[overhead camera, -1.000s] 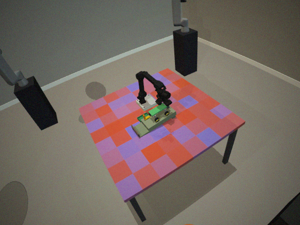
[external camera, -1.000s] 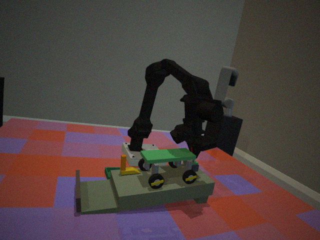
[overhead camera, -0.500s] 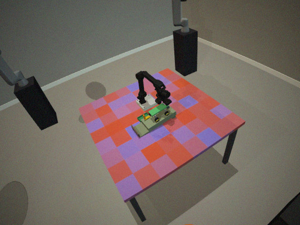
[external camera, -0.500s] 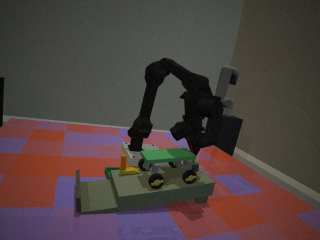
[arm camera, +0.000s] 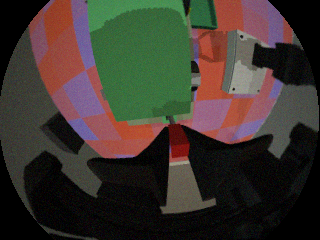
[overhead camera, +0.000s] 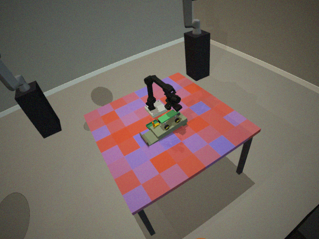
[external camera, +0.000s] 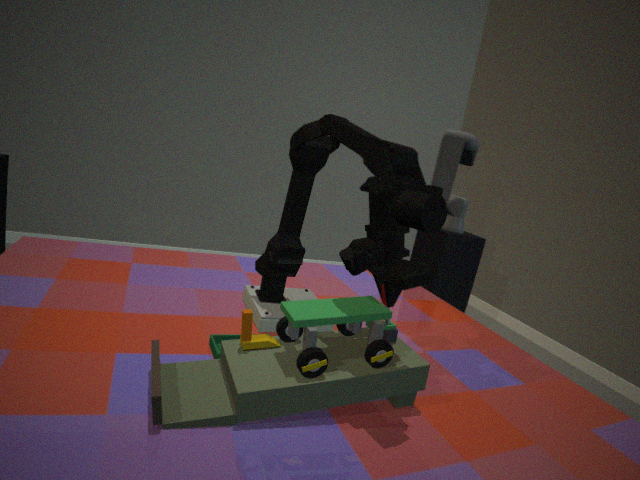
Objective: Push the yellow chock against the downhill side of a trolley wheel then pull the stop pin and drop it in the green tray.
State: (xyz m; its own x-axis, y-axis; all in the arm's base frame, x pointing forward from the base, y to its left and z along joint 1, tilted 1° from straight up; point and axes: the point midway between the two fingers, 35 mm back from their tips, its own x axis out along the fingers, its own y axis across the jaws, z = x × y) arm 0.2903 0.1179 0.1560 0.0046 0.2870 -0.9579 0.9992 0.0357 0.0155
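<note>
The green tray is 220 mm to the right of my gripper tip, 160 mm below it and 100 mm behind it. The rest, counted from my gripper tip: yellow chock: 220 mm to the right, 70 mm below, 20 mm behind; then dark end board: 380 mm to the right, 120 mm below, 40 mm ahead; then red-headed stop pin: right at my gripper tip.
</note>
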